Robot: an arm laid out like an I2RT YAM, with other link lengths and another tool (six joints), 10 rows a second.
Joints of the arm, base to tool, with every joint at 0 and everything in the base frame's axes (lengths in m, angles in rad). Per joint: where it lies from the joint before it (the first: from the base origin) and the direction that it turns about. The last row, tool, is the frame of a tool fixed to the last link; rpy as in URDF.
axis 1: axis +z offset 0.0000 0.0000 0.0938
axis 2: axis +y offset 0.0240 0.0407 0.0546
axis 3: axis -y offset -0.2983 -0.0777 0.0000
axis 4: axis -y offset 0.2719 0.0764 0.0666
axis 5: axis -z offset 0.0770 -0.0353 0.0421
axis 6: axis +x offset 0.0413 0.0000 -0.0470
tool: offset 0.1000 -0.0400 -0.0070 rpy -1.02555 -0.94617 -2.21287
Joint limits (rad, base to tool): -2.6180..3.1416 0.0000..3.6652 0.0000..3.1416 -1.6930..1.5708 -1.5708..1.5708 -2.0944..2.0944
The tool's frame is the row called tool.
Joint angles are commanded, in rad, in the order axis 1, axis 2, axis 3, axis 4, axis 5, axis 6. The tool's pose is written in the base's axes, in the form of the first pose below.
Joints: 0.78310 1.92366 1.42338 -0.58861 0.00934 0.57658
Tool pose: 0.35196, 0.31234, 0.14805, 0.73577, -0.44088, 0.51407, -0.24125, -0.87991, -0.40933
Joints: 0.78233 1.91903 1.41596 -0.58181 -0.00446 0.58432
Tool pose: 0.35020, 0.31313, 0.14759, 0.73945, -0.44890, 0.50169, -0.24575, -0.87379, -0.41964
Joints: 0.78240 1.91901 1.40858 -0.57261 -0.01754 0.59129
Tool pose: 0.34860, 0.31448, 0.14532, 0.74403, -0.45471, 0.48956, -0.24962, -0.86882, -0.42760
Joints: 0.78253 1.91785 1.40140 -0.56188 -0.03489 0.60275
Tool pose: 0.34668, 0.31658, 0.14363, 0.74871, -0.46462, 0.47282, -0.25616, -0.86064, -0.44009
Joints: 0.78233 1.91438 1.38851 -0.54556 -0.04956 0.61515
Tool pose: 0.34472, 0.31795, 0.14151, 0.75084, -0.47600, 0.45789, -0.26358, -0.85161, -0.45308
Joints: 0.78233 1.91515 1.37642 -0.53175 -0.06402 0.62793
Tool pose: 0.34243, 0.31910, 0.13764, 0.75468, -0.48528, 0.44154, -0.27319, -0.84430, -0.46101
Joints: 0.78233 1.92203 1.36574 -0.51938 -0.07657 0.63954
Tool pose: 0.34033, 0.32002, 0.13153, 0.75954, -0.49171, 0.42581, -0.28407, -0.83966, -0.46289
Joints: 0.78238 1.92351 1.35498 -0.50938 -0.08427 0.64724
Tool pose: 0.33847, 0.32008, 0.12777, 0.76198, -0.49630, 0.41603, -0.29098, -0.83629, -0.46470
